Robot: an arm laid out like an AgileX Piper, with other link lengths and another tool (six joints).
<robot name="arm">
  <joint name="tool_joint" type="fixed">
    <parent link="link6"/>
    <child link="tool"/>
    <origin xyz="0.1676 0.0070 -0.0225" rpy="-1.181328 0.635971 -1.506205"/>
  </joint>
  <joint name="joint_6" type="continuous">
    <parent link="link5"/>
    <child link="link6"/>
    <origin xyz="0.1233 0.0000 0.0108" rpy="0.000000 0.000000 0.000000"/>
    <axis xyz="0.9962 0 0.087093"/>
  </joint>
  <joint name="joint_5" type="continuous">
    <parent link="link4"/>
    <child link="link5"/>
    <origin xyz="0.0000 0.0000 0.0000" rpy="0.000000 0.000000 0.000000"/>
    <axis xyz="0 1 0"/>
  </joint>
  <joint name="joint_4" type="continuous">
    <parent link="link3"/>
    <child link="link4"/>
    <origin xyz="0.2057 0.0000 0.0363" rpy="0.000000 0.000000 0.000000"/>
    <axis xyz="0.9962 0 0.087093"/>
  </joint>
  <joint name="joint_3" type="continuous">
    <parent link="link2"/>
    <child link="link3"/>
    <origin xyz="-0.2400 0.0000 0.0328" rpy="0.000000 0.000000 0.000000"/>
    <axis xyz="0 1 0"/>
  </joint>
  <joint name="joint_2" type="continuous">
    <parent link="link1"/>
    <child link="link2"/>
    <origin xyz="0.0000 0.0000 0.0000" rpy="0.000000 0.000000 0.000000"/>
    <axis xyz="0 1 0"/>
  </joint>
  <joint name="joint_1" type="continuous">
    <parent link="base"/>
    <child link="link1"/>
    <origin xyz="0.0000 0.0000 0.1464" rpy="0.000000 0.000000 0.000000"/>
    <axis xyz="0 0 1"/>
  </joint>
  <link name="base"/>
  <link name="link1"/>
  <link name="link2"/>
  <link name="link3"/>
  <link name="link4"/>
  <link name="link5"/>
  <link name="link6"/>
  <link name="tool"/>
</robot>
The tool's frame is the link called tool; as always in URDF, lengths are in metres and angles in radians. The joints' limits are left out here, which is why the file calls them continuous.
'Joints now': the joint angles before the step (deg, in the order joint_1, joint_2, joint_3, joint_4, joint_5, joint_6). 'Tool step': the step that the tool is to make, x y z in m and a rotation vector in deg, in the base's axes. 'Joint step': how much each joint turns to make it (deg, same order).
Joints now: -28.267 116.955 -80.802 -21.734 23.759 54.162
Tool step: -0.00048 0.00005 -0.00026 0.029 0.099 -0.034
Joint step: 0.000 0.000 0.000 0.000 0.109 -0.001
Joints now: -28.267 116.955 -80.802 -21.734 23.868 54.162
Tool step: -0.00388 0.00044 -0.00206 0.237 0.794 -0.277
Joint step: 0.000 -0.001 0.002 -0.001 0.873 0.001
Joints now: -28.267 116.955 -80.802 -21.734 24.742 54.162
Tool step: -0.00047 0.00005 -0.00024 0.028 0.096 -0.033
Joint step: -0.001 0.000 -0.001 0.001 0.106 -0.002
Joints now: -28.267 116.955 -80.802 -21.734 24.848 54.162
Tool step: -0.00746 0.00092 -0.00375 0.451 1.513 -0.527
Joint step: 0.001 0.000 0.000 0.000 1.665 0.000
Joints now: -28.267 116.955 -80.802 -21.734 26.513 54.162
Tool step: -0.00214 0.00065 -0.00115 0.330 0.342 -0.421
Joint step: 0.001 0.000 -0.002 0.122 0.535 0.231
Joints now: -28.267 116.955 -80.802 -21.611 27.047 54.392
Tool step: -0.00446 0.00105 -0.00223 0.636 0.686 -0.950
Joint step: 0.000 0.001 -0.002 0.100 1.097 0.669
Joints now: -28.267 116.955 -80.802 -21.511 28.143 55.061
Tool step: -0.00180 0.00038 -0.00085 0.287 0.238 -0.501
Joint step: 0.001 -0.001 0.001 -0.001 0.453 0.432
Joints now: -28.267 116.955 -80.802 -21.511 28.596 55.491
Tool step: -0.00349 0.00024 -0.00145 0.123 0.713 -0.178
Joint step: 0.000 -0.001 0.000 -0.103 0.739 -0.001
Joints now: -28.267 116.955 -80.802 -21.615 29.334 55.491
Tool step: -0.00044 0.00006 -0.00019 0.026 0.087 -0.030
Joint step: -0.001 0.000 -0.001 0.001 0.096 -0.002
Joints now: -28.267 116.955 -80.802 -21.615 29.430 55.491
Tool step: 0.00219 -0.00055 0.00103 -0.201 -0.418 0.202
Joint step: 0.001 0.000 0.001 -0.088 -0.499 0.002
